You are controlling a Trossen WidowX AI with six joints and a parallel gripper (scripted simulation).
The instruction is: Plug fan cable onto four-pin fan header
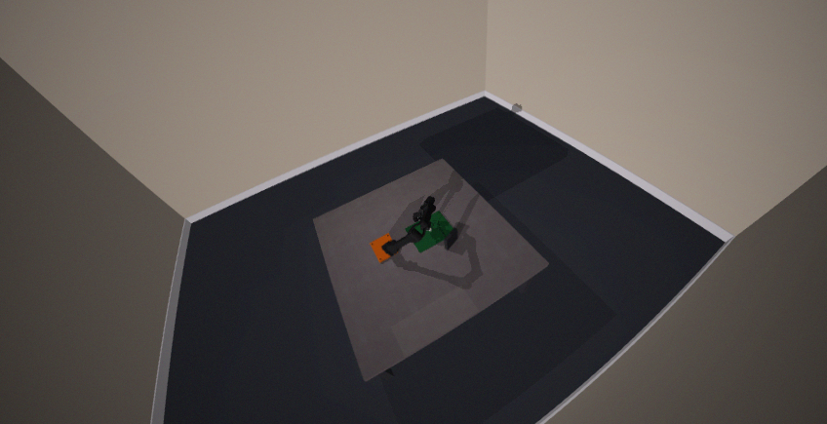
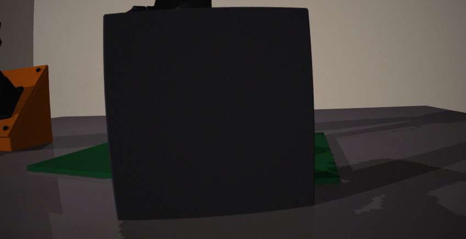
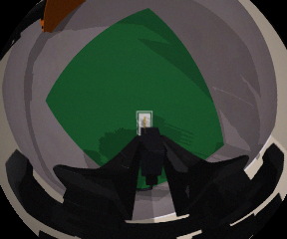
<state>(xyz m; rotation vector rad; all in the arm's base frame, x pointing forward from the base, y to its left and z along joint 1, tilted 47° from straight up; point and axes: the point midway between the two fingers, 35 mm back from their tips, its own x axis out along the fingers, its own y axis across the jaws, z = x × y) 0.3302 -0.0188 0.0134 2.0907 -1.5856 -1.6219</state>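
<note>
The four-pin fan header is 60 mm below my gripper tip and 10 mm to the right of it. From my gripper tip the other things lie so: green board (70 mm below, 20 mm to the right); then dark fan plug (10 mm to the right, 10 mm ahead, 10 mm above); then black fan (190 mm to the right, 50 mm ahead).
</note>
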